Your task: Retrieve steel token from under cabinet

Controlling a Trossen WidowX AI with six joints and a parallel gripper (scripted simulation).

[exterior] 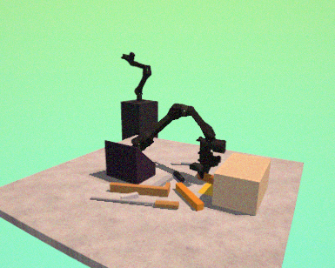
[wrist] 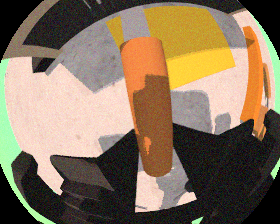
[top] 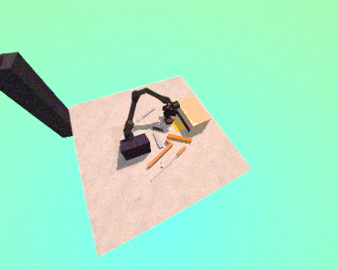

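The dark-handled tool is 14 cm behind my gripper tip and 6 cm to the right of it. Also, from my gripper tip: orange bar: 6 cm ahead, 22 cm to the right, 1 cm above.
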